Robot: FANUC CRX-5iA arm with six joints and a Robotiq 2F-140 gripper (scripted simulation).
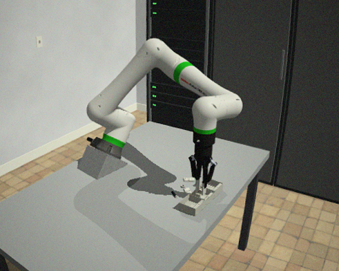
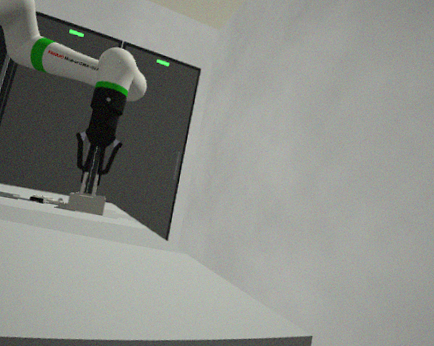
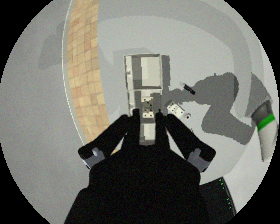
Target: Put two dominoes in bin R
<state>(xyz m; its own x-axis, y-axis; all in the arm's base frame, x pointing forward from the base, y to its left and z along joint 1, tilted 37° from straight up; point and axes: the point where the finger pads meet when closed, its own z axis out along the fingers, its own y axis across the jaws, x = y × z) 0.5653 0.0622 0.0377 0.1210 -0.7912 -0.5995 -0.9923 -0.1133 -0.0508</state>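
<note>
Right now the pale two-compartment bin block is 5 cm below my hand and 1 cm ahead of it. The rest, counted from my hand: small dark object (11 cm behind, 6 cm below, 5 cm to the right); cream domino (3 cm below).
</note>
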